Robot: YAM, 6 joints.
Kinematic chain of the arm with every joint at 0, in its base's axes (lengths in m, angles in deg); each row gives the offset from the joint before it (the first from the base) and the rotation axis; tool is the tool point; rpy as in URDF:
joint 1: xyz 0 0 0.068 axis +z
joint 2: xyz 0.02 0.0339 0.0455 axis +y
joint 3: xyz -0.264 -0.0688 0 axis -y
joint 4: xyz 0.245 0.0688 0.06 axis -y
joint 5: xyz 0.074 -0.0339 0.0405 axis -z
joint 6: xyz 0.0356 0 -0.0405 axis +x
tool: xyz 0 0 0 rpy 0 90 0
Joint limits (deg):
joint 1: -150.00..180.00
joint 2: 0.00..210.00
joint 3: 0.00..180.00
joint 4: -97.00..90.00
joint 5: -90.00..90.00
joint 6: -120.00..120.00
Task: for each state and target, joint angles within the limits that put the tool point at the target. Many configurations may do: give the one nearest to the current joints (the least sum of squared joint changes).
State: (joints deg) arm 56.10 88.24 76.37 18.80 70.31 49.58
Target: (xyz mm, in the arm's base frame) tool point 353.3 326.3 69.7
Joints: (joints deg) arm 46.53 138.43 83.39 19.23 63.70 49.58
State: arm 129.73 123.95 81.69 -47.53 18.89 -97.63
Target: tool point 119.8 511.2 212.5
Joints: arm 78.17 132.40 114.19 -27.16 20.54 -97.63
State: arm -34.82 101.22 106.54 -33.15 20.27 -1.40
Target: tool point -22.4 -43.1 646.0
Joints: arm -83.77 62.97 125.89 -30.68 49.20 -1.40
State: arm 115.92 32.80 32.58 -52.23 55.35 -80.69
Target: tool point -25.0 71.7 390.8
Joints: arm 130.67 29.86 58.46 -43.09 51.24 -80.69
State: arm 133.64 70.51 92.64 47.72 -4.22 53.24
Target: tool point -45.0 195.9 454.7
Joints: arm 103.17 55.78 53.59 43.45 1.33 53.24
